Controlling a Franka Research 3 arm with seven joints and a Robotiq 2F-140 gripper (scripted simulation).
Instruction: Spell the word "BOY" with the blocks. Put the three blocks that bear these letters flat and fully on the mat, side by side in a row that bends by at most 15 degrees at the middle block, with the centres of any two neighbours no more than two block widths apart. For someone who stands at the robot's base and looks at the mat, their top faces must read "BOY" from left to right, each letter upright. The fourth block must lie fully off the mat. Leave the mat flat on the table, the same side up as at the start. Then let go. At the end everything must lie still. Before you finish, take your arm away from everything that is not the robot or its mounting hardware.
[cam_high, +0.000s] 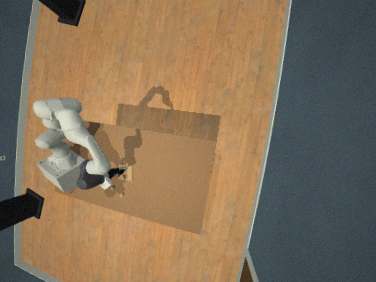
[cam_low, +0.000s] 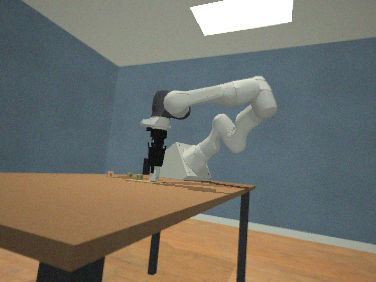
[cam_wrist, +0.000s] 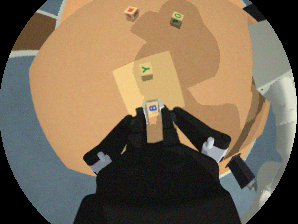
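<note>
My gripper is now 1 cm short of the mat, 4 cm to the left of it and 4 cm above it.
</note>
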